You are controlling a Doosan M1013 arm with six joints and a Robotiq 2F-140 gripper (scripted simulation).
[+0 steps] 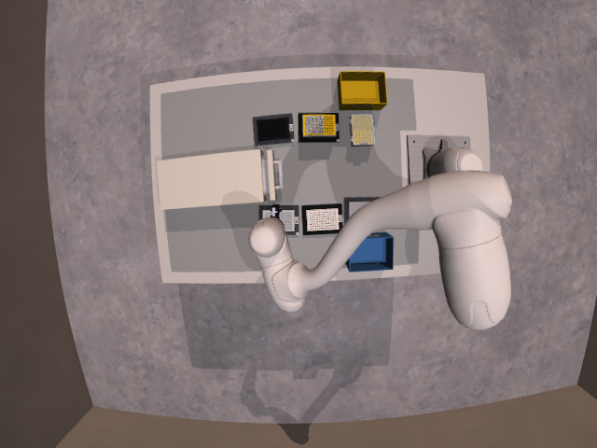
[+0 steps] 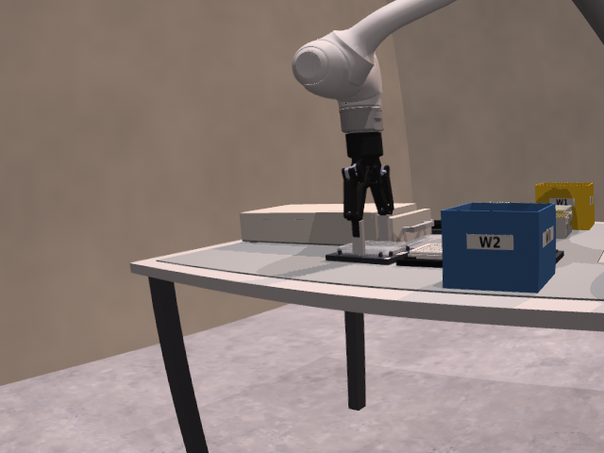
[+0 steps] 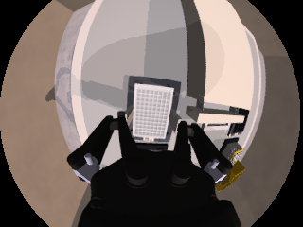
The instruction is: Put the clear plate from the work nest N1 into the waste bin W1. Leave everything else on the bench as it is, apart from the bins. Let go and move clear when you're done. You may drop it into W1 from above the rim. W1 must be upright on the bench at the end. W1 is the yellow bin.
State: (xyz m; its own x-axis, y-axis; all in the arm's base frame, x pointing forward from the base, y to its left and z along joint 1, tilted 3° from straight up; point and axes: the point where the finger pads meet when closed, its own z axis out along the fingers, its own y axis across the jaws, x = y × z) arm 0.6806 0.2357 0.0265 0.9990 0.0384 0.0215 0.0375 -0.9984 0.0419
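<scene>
My hand is 20 mm above the clear plate. Also, from my hand: blue bin W2: 370 mm behind, 110 mm to the left; then white plate: 180 mm behind, 20 mm below, 10 mm to the right; then black plate: 370 mm to the right, 30 mm ahead, 20 mm below.
</scene>
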